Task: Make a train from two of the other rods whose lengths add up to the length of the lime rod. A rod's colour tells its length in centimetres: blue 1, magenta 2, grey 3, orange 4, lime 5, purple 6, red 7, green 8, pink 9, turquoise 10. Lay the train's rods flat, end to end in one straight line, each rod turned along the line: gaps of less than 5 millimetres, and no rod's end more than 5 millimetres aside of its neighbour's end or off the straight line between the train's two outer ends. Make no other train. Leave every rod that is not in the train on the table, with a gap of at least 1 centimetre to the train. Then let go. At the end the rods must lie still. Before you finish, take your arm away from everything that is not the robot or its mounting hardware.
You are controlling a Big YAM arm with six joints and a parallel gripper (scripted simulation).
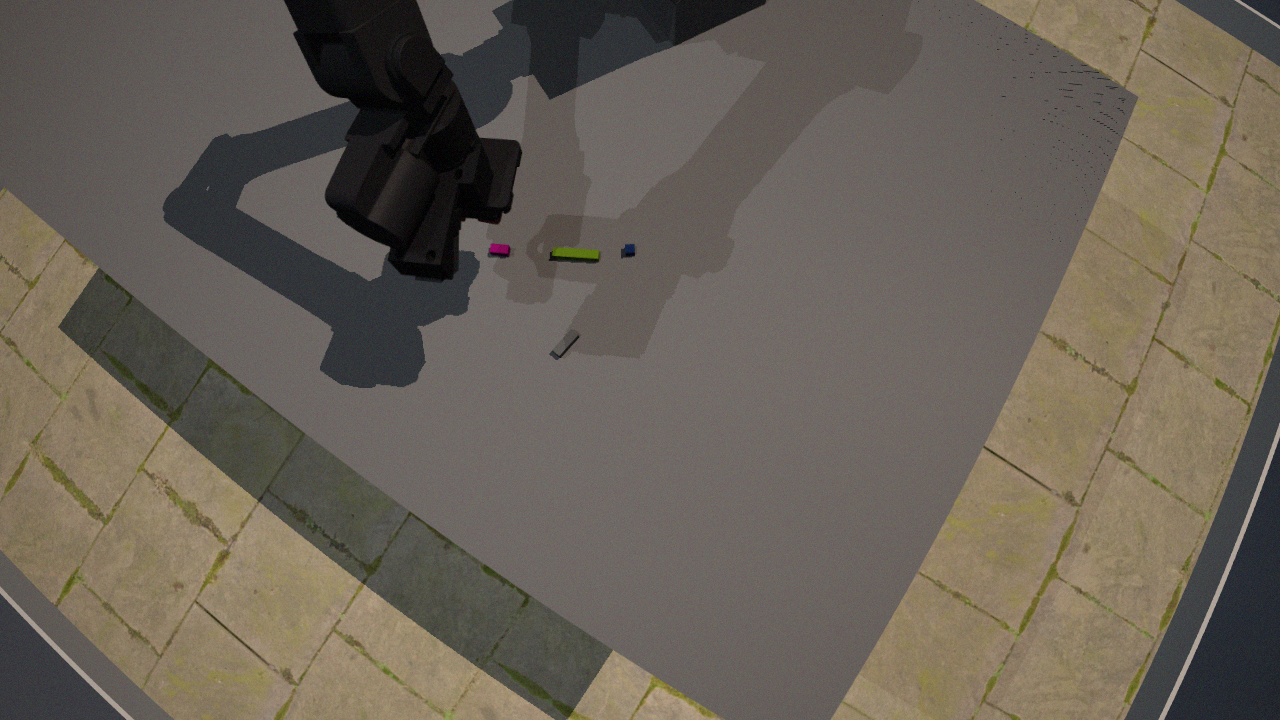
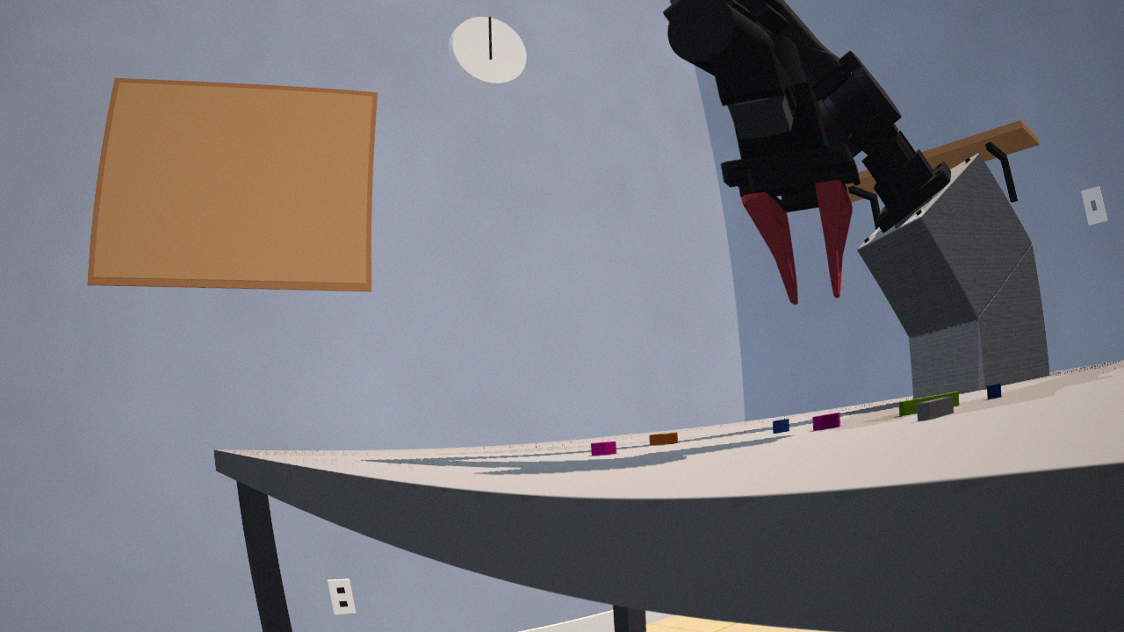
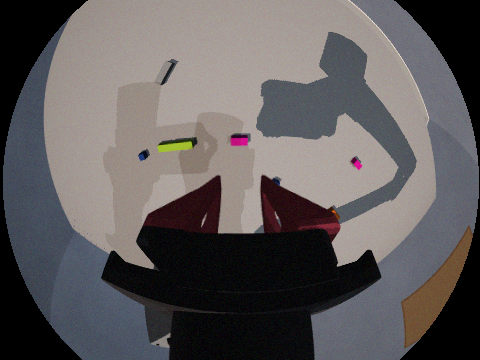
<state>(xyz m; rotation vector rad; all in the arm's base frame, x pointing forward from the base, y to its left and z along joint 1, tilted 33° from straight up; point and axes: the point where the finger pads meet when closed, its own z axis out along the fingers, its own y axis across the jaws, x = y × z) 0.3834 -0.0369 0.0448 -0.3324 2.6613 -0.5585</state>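
Right now my hand is 80 mm short of the grey rod, 100 mm to the right of it and 90 mm above it. The rest, counted from my hand: lime rod 20 mm behind, 80 mm to the left, 90 mm below; then orange rod 110 mm behind, 200 mm to the right, 90 mm below.
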